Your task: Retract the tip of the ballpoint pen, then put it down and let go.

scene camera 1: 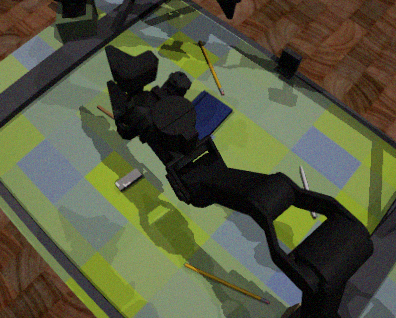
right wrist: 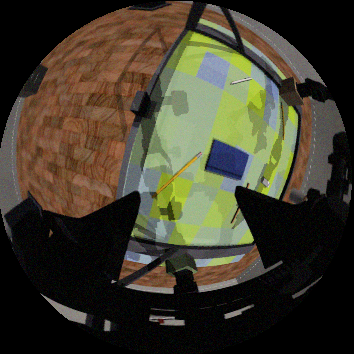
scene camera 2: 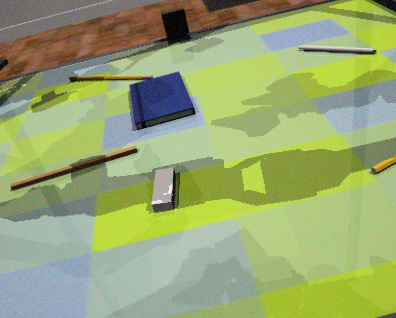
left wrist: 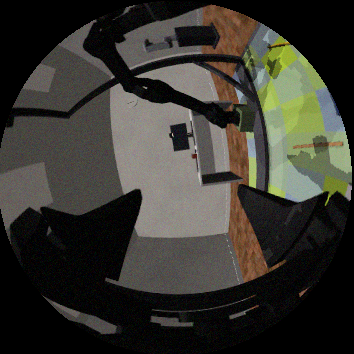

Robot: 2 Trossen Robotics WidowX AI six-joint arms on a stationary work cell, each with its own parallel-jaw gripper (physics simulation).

Scene:
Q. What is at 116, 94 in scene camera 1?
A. The left gripper.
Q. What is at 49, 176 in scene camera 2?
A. A brown pencil.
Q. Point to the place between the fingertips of the left gripper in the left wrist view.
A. At 190, 191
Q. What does the left gripper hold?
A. Nothing.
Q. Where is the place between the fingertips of the right gripper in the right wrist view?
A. At 188, 193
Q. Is the left gripper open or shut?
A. Open.

